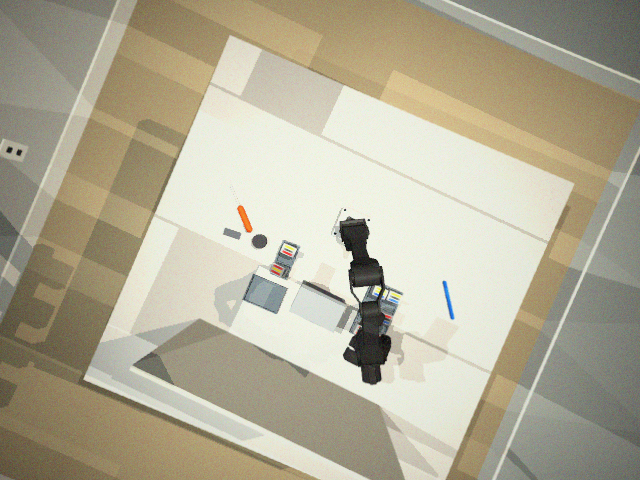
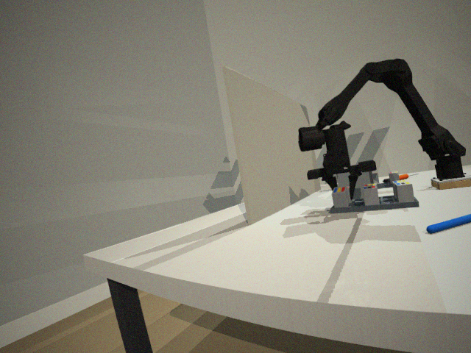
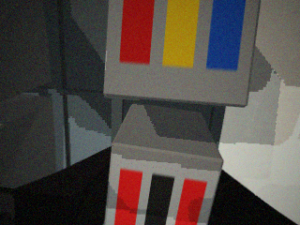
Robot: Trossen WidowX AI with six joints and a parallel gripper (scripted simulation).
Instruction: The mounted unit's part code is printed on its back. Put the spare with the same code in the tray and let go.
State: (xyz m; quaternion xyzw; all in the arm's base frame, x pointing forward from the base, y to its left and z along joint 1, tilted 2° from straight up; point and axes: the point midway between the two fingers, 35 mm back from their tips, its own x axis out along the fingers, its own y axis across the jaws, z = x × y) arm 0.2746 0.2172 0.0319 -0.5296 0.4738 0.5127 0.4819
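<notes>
My gripper tip is 350 mm to the left of the tray, 80 mm short of it and 10 mm above it. Also, from my gripper tip: grey mounted unit 170 mm to the right, 30 mm above; then grey block 20 mm above; then blue pen 250 mm behind, 200 mm to the left, 10 mm below.
</notes>
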